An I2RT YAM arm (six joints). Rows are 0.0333 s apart.
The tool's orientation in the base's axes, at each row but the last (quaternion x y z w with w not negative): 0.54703 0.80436 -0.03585 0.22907; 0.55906 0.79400 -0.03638 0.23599; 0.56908 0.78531 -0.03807 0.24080; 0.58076 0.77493 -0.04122 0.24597; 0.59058 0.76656 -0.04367 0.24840; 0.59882 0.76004 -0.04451 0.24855; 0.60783 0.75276 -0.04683 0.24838; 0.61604 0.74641 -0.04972 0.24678; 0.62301 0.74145 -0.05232 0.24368; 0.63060 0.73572 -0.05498 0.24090; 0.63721 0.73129 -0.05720 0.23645
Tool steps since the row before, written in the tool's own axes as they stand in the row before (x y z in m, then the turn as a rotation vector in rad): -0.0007 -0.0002 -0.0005 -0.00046 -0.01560 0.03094; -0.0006 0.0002 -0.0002 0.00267 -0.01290 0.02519; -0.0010 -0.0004 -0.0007 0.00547 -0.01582 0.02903; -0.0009 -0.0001 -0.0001 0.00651 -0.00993 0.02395; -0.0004 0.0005 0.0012 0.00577 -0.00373 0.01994; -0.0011 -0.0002 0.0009 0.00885 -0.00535 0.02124; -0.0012 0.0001 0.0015 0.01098 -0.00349 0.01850; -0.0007 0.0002 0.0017 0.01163 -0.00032 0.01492; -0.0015 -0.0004 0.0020 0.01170 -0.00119 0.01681; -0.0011 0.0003 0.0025 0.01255 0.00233 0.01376; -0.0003 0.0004 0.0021 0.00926 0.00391 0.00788
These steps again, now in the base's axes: -0.0001 -0.0005 0.0007 -0.00366 -0.01616 -0.03044; 0.0003 -0.0004 0.0005 -0.00396 -0.01058 -0.02609; -0.0004 -0.0008 0.0010 -0.00600 -0.01043 -0.03127; 0.0001 -0.0008 0.0005 -0.00249 -0.00584 -0.02597; 0.0009 -0.0006 -0.0008 0.00207 -0.00320 -0.02074; 0.0003 -0.0014 -0.0004 0.00049 -0.00139 -0.02358; 0.0007 -0.0016 -0.0008 0.00108 0.00201 -0.02167; 0.0008 -0.0012 -0.0011 0.00289 0.00469 -0.01810; 0.0004 -0.0022 -0.0012 0.00262 0.00384 -0.01998; 0.0011 -0.0019 -0.0017 0.00503 0.00648 -0.01688; 0.0010 -0.0010 -0.0016 0.00520 0.00605 -0.00997
